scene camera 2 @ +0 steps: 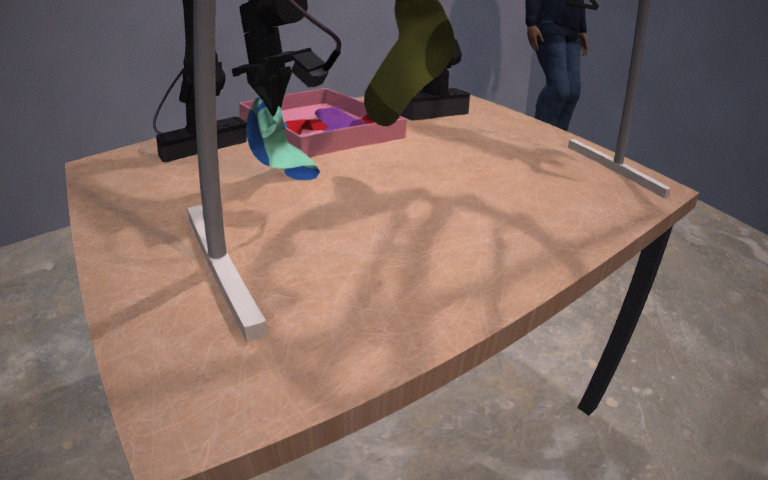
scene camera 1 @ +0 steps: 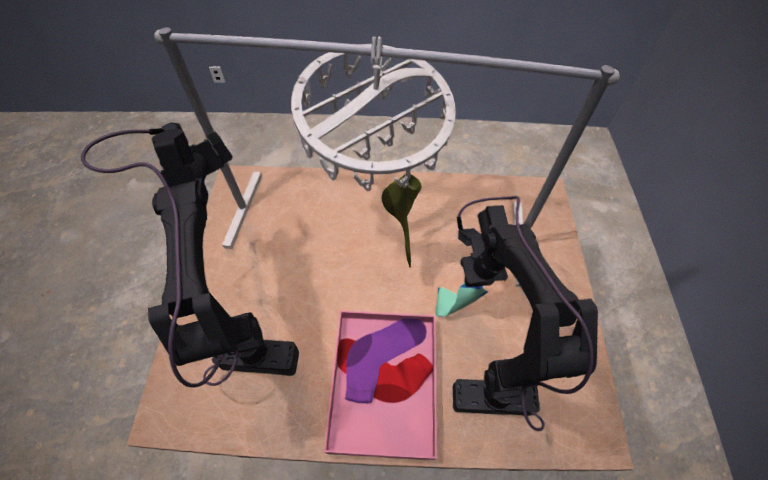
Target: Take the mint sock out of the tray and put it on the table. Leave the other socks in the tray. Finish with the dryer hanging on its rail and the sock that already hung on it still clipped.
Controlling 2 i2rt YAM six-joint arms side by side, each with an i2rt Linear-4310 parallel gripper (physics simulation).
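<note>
The mint sock (scene camera 1: 461, 300) (scene camera 2: 277, 144), with blue patches, hangs from my right gripper (scene camera 1: 480, 283) (scene camera 2: 274, 107), which is shut on it, outside the tray; whether its lower end touches the table is unclear. My left gripper (scene camera 1: 219, 151) is open and empty at the left, by the rail's post. The pink tray (scene camera 1: 385, 433) (scene camera 2: 356, 136) holds a purple sock (scene camera 1: 368, 362) (scene camera 2: 338, 118) lying over red fabric (scene camera 1: 402, 382) (scene camera 2: 305, 125). The round white dryer (scene camera 1: 372, 165) hangs by its hook on the rail (scene camera 1: 509, 63). An olive sock (scene camera 1: 400, 198) (scene camera 2: 410, 67) is clipped to its near edge.
The rail's left post (scene camera 1: 195, 101) and its right post (scene camera 1: 566, 147) stand on white feet (scene camera 1: 243, 209) (scene camera 2: 237, 297) on the wooden table (scene camera 1: 339, 254) (scene camera 2: 453, 271). The dryer's empty clips hang around its ring. A person (scene camera 2: 557, 62) stands behind the table.
</note>
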